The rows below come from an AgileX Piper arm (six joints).
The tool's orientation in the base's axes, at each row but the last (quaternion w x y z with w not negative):
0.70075 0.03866 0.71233 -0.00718
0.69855 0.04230 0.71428 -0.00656
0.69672 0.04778 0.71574 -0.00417
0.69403 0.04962 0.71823 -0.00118
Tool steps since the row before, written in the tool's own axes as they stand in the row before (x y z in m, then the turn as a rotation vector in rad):
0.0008 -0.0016 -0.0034 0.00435 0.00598 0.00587
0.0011 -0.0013 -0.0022 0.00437 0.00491 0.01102
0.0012 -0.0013 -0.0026 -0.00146 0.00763 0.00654
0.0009 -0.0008 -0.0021 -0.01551 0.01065 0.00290
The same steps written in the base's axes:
-0.0035 -0.0013 -0.0008 0.00618 0.00578 -0.00419
-0.0023 -0.0011 -0.0011 0.01124 0.00436 -0.00438
-0.0027 -0.0010 -0.0012 0.00712 0.00703 0.00173
-0.0022 -0.0006 -0.0009 0.00416 0.00931 0.01607

